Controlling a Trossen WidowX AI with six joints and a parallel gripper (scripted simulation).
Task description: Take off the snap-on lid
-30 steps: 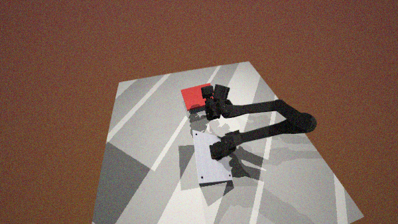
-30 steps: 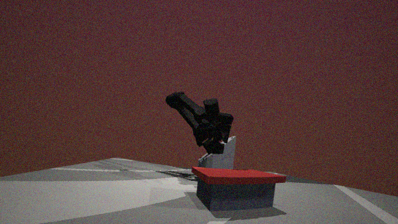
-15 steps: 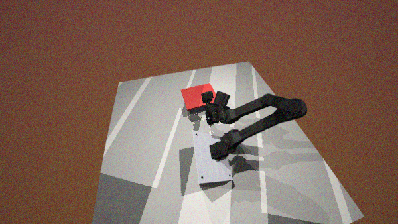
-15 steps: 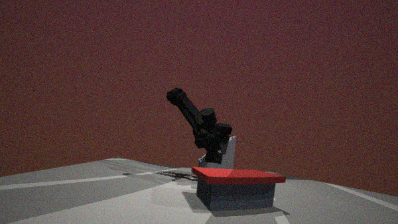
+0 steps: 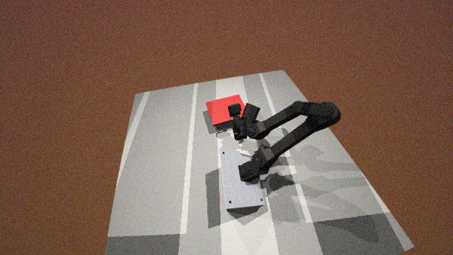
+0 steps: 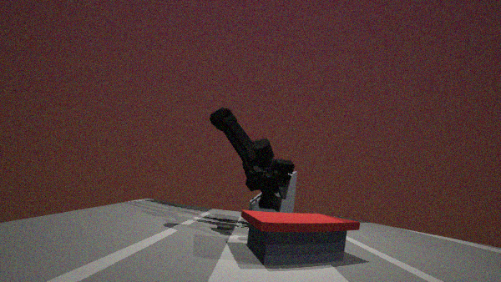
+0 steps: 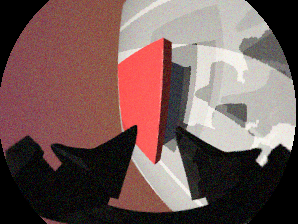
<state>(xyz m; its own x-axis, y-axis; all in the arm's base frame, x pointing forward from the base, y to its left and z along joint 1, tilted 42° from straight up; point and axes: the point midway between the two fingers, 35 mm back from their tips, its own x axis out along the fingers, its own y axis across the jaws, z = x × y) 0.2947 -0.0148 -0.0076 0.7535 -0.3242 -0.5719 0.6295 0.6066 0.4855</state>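
Right now the lid is 11 cm ahead of my gripper tip, 2 cm to the left of it and 3 cm below it. The rest, counted from my gripper tip: storage box: 11 cm ahead, 2 cm to the left, 7 cm below.
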